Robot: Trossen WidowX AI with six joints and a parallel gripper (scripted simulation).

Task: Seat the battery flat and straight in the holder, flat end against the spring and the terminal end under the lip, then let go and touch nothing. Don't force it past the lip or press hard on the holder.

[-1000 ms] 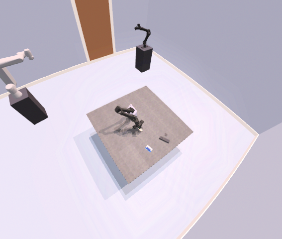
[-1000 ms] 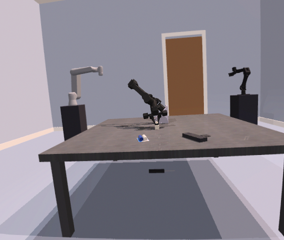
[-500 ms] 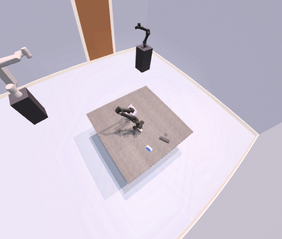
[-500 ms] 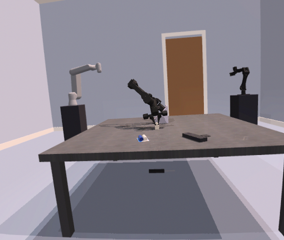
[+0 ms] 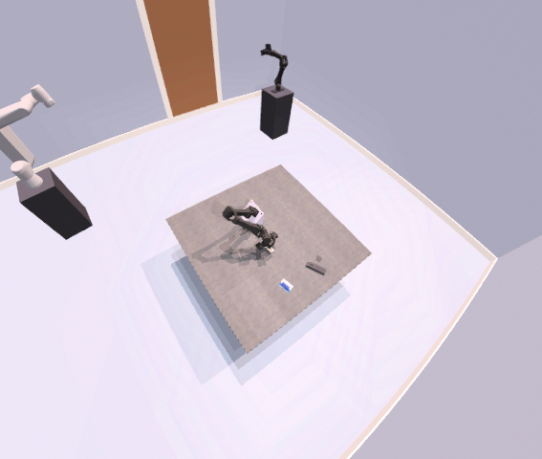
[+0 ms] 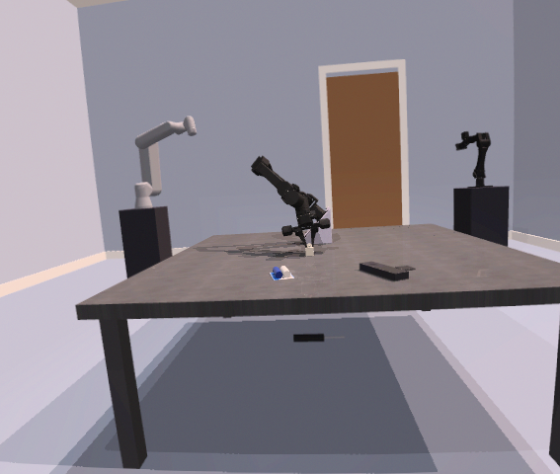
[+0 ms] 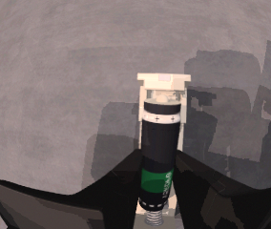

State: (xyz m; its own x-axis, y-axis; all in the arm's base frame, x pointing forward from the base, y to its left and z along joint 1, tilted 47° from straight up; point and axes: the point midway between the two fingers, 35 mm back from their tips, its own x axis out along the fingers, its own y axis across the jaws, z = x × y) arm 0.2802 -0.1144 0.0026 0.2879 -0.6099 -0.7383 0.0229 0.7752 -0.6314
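Right now my gripper tip is 1 cm below the battery. Also, from my gripper tip: flat black block 37 cm ahead, 18 cm to the left.
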